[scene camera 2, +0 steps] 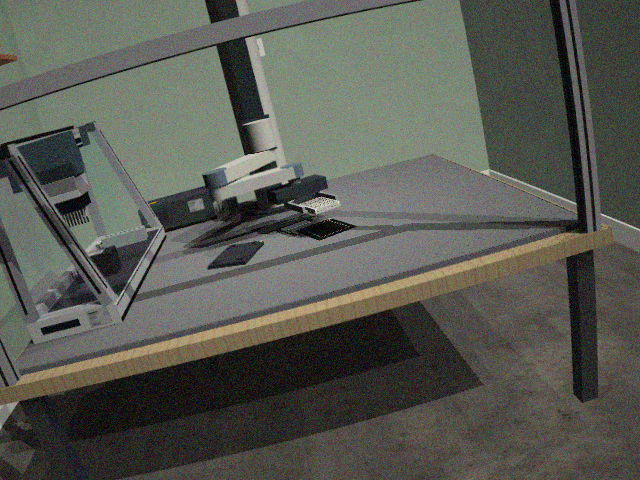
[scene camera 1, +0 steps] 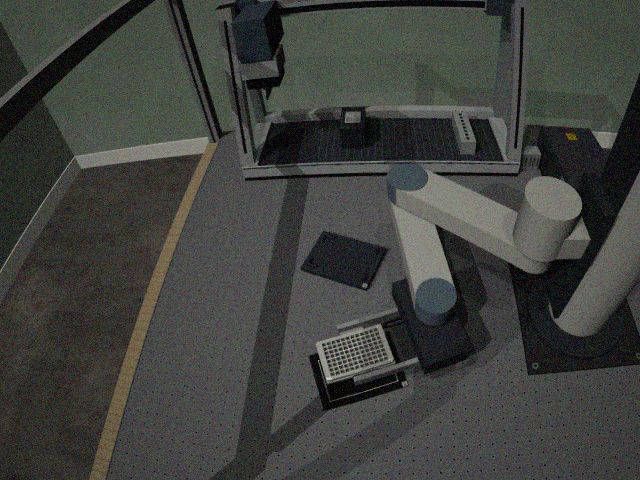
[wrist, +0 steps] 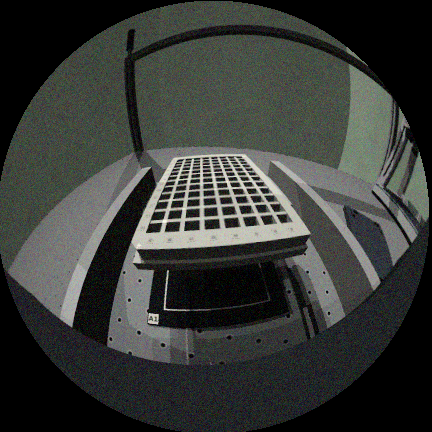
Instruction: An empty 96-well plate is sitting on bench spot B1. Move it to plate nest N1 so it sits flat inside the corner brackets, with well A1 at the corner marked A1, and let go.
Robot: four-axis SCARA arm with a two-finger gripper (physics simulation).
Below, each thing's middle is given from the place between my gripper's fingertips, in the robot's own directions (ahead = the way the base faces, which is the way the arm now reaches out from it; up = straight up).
The white 96-well plate [scene camera 1: 342,357] lies 20 mm behind my hand and 10 mm to the right of it. The rest, counted from my hand: flat black pad [scene camera 1: 347,387] (20 mm behind, 80 mm below); then pipetting head [scene camera 1: 272,67] (220 mm ahead, 640 mm to the right, 270 mm above).
